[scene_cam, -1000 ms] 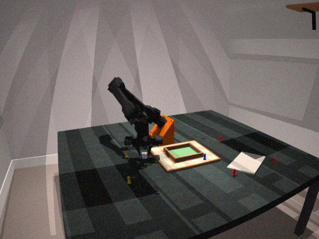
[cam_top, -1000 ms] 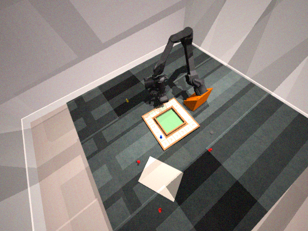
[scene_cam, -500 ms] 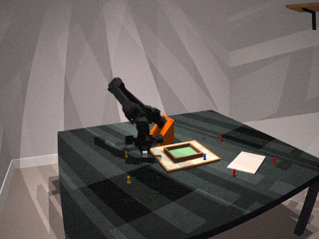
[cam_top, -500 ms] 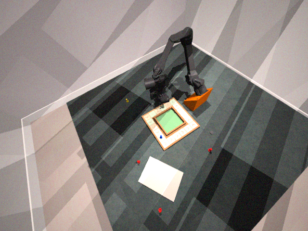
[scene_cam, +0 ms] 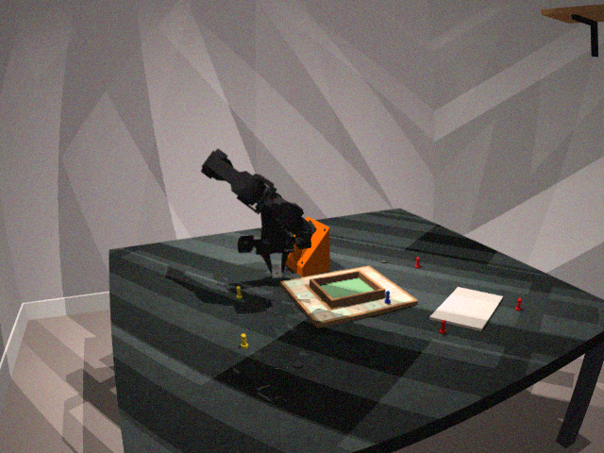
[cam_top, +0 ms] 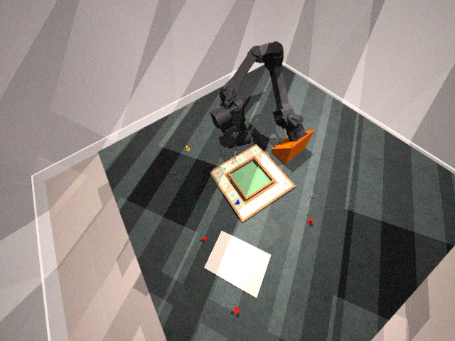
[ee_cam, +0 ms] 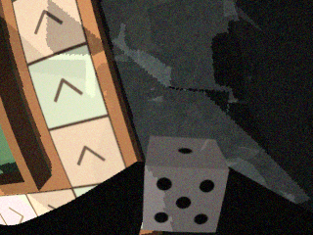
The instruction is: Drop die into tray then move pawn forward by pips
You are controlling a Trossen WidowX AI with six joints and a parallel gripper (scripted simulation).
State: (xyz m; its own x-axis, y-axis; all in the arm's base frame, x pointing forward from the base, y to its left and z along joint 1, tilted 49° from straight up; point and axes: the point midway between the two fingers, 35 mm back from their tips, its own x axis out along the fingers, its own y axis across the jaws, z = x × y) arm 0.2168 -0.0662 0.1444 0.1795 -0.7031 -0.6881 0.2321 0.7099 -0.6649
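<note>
The blue pawn lies 16 cm ahead of my gripper tip, 25 cm to the left of it and 5 cm below it. The rest, counted from my gripper tip: white sheet 27 cm ahead, 45 cm to the left, 7 cm below; then green dice tray 5 cm ahead, 18 cm to the left, 7 cm below; then white die right at my gripper tip.
</note>
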